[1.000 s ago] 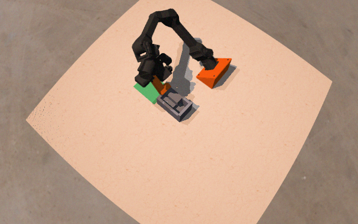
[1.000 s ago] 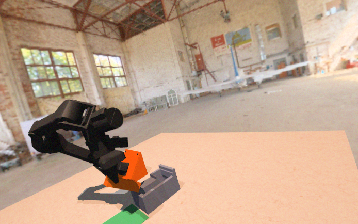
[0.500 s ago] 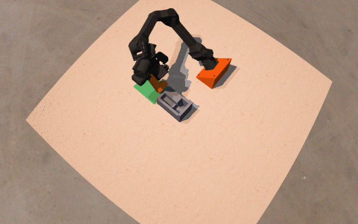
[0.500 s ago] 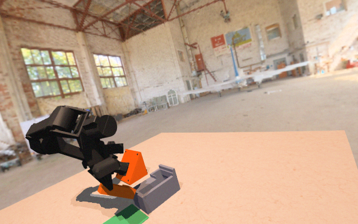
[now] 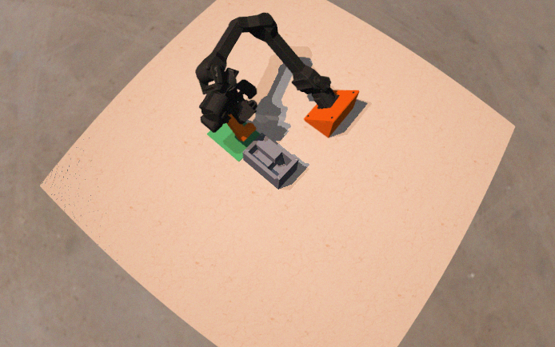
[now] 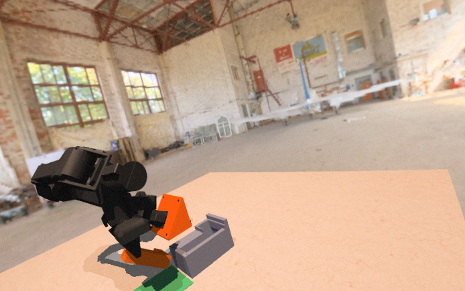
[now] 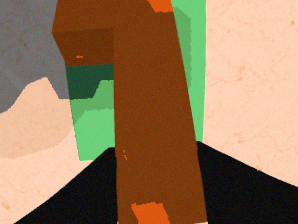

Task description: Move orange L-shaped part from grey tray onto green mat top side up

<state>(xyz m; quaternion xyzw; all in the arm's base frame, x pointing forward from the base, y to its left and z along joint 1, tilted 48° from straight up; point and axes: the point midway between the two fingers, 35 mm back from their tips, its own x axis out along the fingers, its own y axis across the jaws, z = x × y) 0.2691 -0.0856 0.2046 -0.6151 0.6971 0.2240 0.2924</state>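
Now: gripper tip 10 mm to the right of the green mat and 130 mm above it. Round my gripper tip: orange L-shaped part 10 mm behind, 30 mm to the left, 30 mm below.
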